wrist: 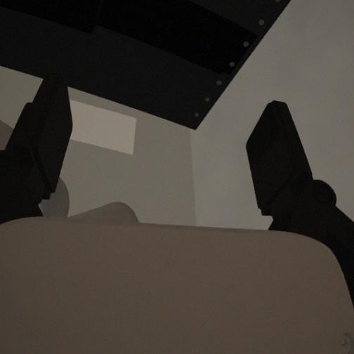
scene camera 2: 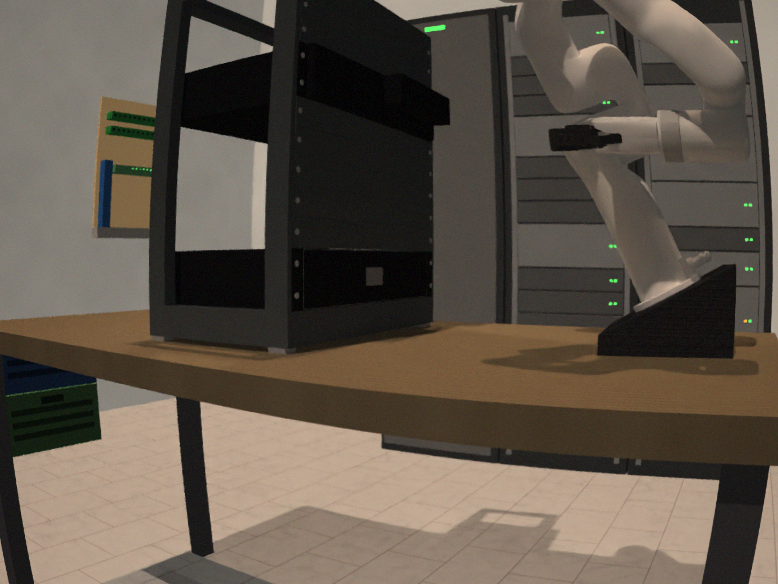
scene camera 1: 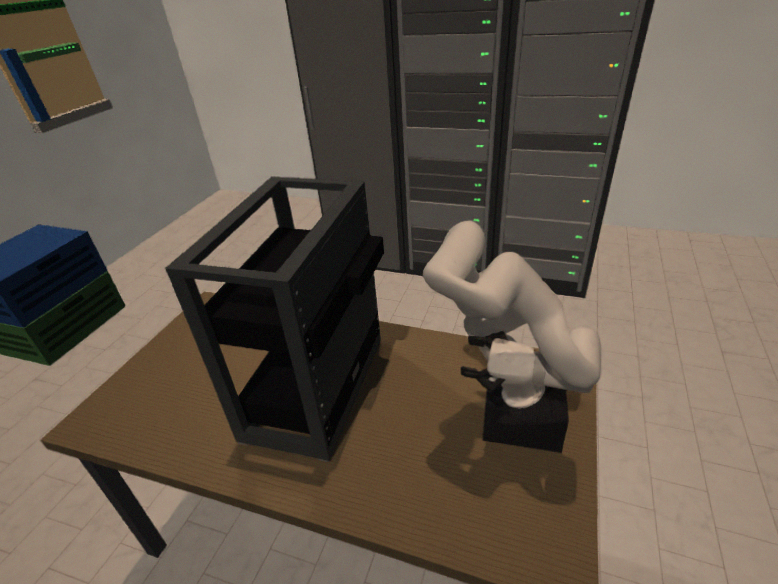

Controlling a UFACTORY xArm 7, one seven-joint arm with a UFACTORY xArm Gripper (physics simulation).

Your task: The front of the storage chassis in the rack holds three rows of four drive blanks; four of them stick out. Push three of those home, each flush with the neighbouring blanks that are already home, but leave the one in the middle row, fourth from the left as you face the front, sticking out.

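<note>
The open-frame rack stands on the table. The black storage chassis sits in its upper half. A dark blocky part stands out from the chassis front, towards the end farther from the scene cameras. The front is very dark; single drive blanks, their rows and which stick out cannot be told. My gripper is open and empty. It is in front of the rack, apart from it, slightly lower than the chassis in the second scene view.
A lower black unit with a grey label is in the rack's bottom. The arm's black base stands on the table. Tall server cabinets stand behind. Blue and green crates are on the floor at left.
</note>
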